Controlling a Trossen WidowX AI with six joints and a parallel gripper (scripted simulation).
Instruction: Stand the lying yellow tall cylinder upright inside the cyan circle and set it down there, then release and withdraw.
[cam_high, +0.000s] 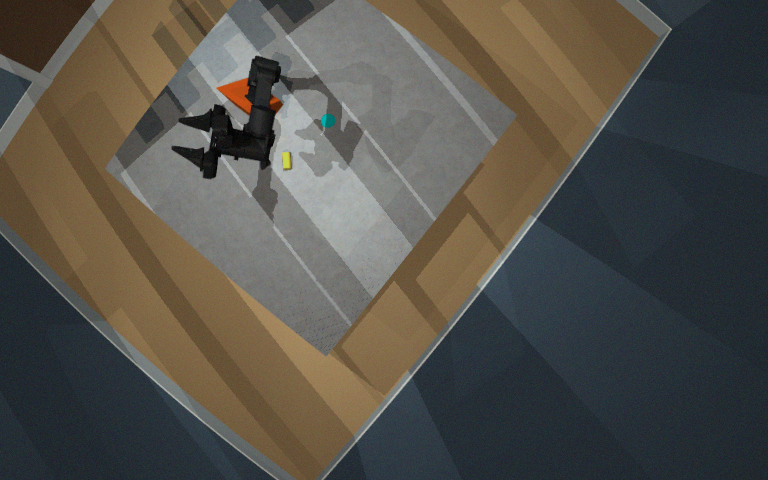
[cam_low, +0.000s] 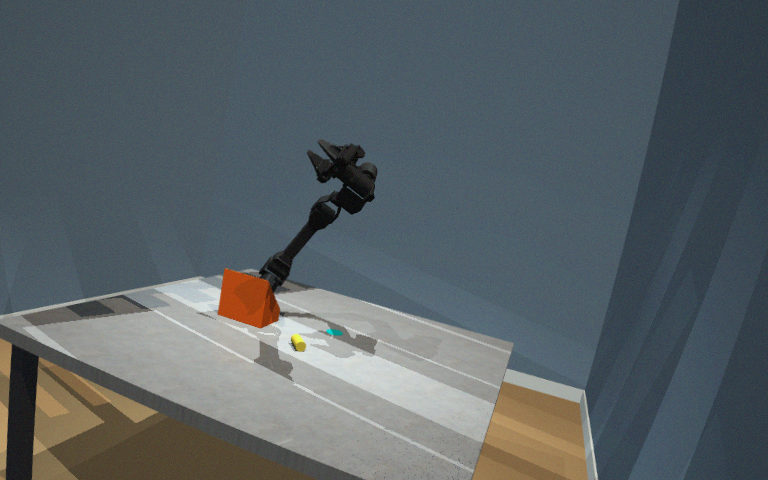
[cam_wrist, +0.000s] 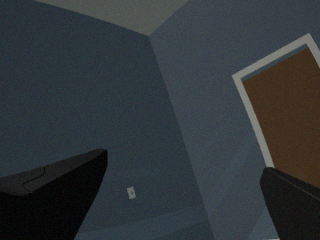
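Now: gripper tip 61 cm above the yellow tall cylinder and 11 cm to the right of it. Round my gripper tip: cyan circle: 62 cm below, 35 cm to the left.
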